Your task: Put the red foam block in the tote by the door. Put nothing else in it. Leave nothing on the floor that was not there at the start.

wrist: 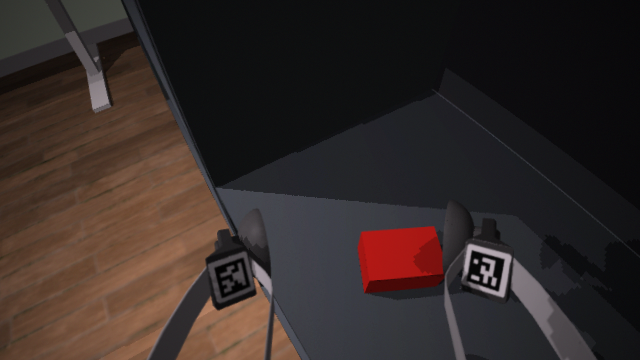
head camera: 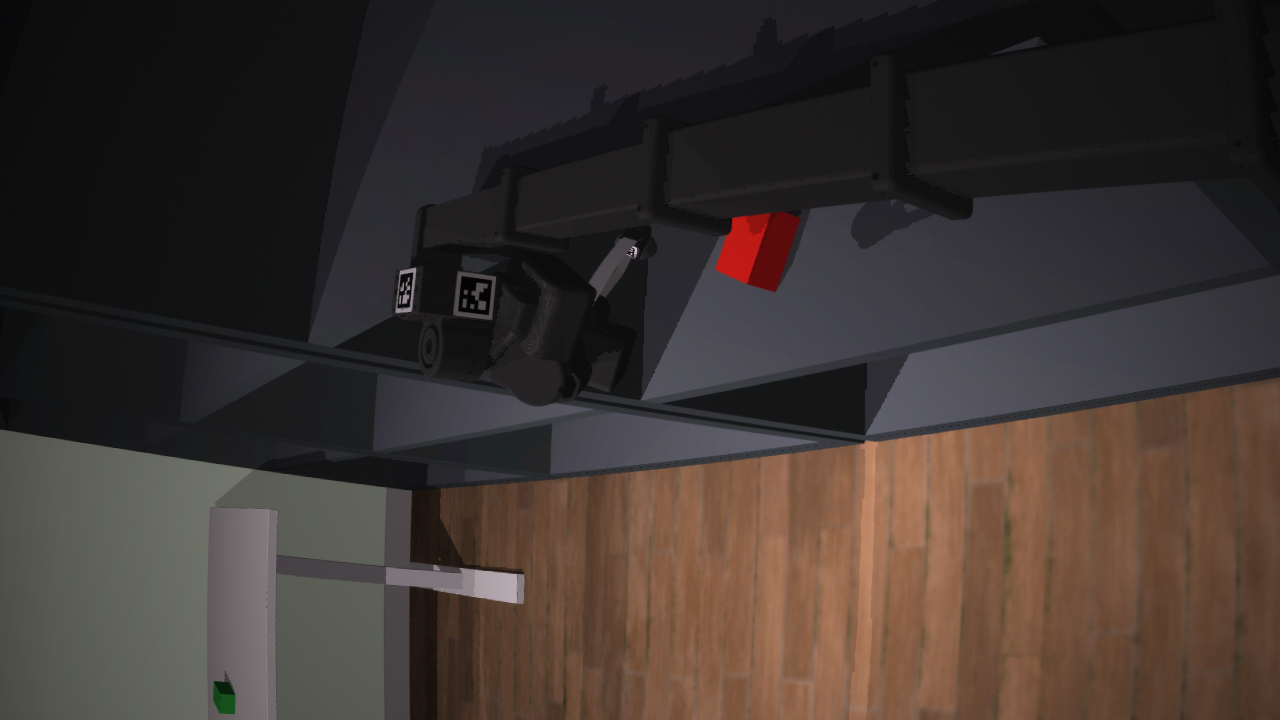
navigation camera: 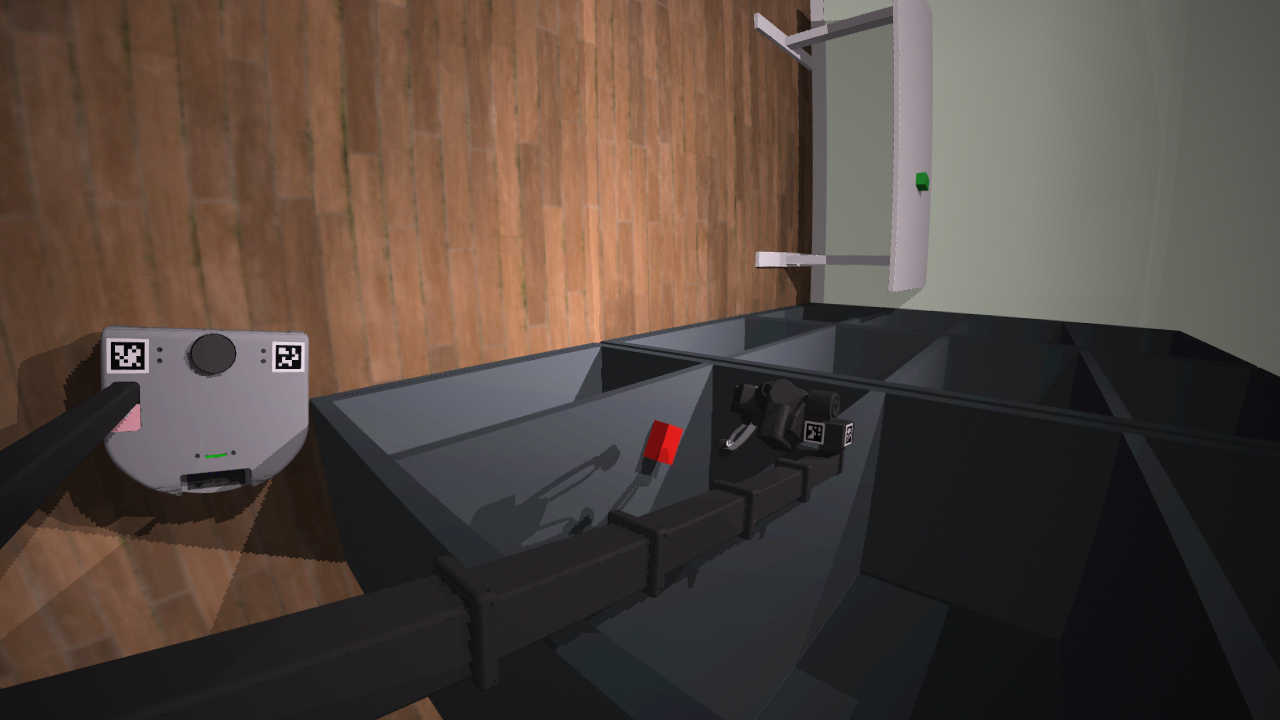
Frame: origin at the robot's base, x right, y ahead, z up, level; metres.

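Where they show: gripper, between the fingertips: (head camera: 625, 291) (navigation camera: 729, 422); robot's base, origin of its link: (navigation camera: 214, 351).
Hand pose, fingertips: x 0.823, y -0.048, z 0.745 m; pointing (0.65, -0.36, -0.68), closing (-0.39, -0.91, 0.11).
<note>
Each offset is from my fingertips to the centre of the thing. Level surfaces: height alone.
The red foam block @[dx +0.025, dy -0.094, dz -0.189 m] (head camera: 759, 250) (navigation camera: 663, 442) (wrist: 401, 257) lies on a board inside a compartment of the dark shelf unit (head camera: 984, 277) (navigation camera: 358, 510) (wrist: 325, 320). My gripper (wrist: 353, 230) is open. In the wrist view the block shows in line with the space between the fingertips, nearer the right one; in the head view it is apart from the one fingertip that shows. The other fingertip is hidden there by the wrist. My arm covers the upper end of the block in the head view. The tote does not show in these views.
A white table @[dz -0.024 m] (head camera: 241, 591) (navigation camera: 911, 89) stands against the green wall, with a green block @[dx +1.633, dy +1.023, dz -0.002 m] (head camera: 223, 697) (navigation camera: 921, 181) on it. Upright dividers of the shelf unit stand close to my wrist. My grey base (navigation camera: 205, 411) is beside the unit's end panel. Wooden floor @[dz -0.745 m] (head camera: 1029, 573) lies in front.
</note>
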